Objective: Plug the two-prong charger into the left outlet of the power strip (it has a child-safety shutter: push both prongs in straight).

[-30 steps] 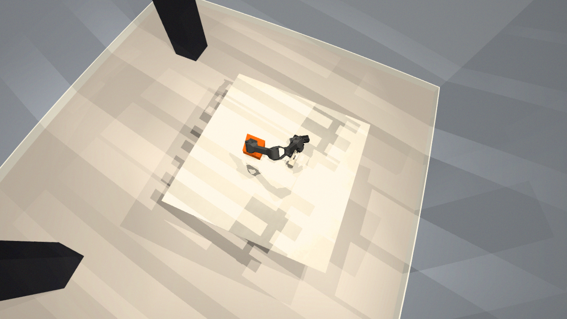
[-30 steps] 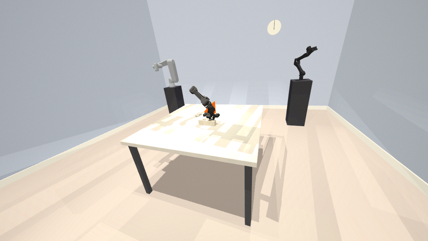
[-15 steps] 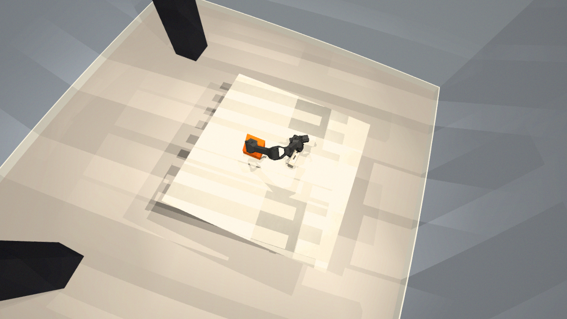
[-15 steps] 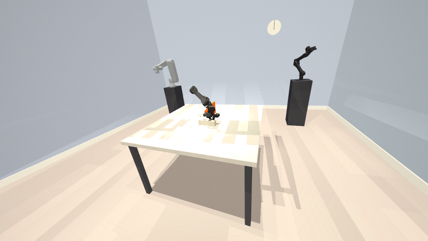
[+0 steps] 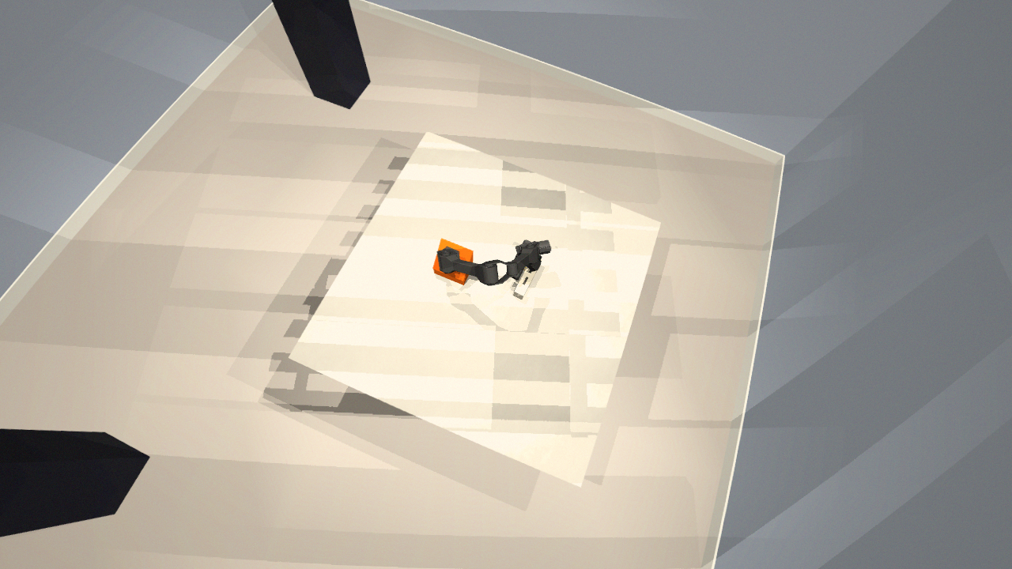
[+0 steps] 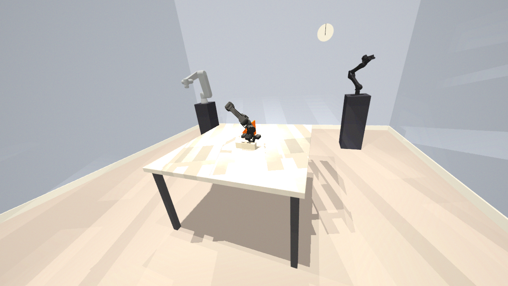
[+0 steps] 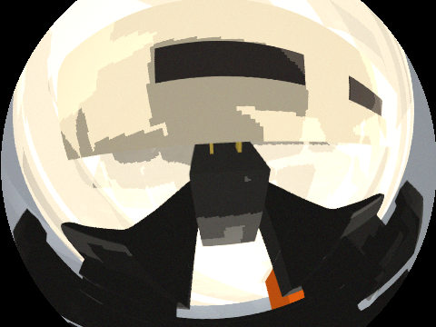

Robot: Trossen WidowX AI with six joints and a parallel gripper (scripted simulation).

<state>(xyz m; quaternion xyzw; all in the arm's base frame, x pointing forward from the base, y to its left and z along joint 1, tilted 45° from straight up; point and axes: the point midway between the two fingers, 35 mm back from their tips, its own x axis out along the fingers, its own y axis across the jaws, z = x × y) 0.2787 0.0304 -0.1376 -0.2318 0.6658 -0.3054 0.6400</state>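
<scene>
The black two-prong charger lies 20 mm ahead of my gripper tip and 10 mm above it.
</scene>
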